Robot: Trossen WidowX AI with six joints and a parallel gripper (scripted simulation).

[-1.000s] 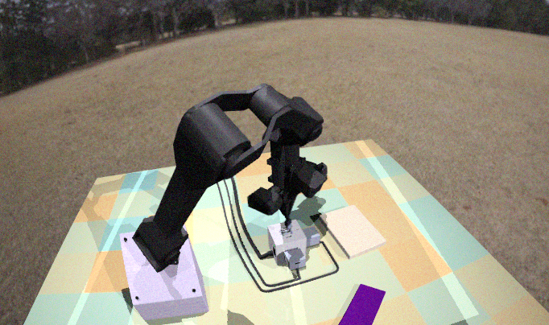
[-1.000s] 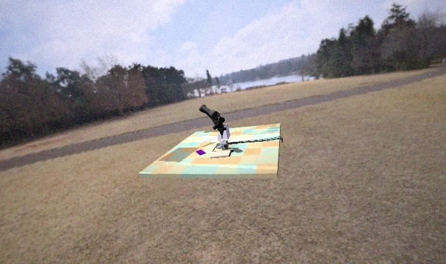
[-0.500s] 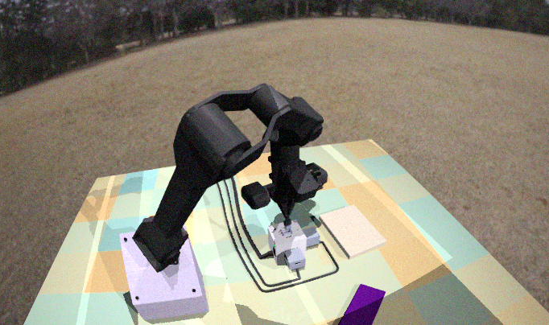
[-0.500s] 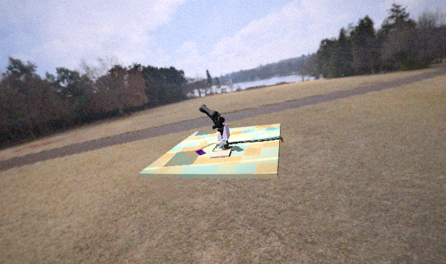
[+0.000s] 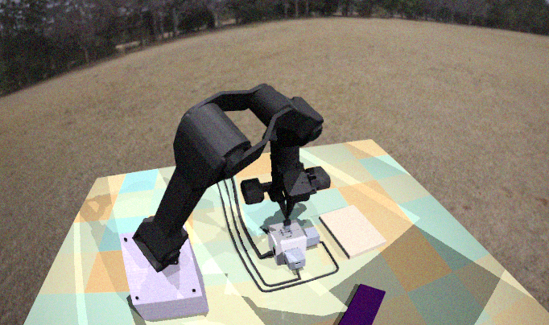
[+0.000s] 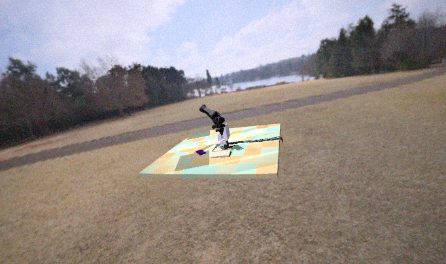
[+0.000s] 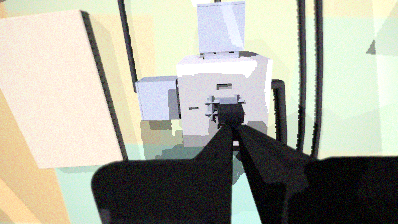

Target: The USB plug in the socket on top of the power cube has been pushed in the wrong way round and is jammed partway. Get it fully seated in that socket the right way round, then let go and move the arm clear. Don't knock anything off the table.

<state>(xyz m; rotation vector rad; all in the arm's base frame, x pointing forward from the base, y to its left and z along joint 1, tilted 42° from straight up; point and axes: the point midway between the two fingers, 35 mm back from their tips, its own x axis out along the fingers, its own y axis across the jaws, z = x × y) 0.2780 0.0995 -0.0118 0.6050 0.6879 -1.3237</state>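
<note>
My gripper tip is 20 mm above the dark USB plug. Also, from my gripper tip: pale flat pad (200 mm ahead, 40 mm to the left, 130 mm below); purple slab (130 mm ahead, 230 mm to the right, 130 mm below).
</note>
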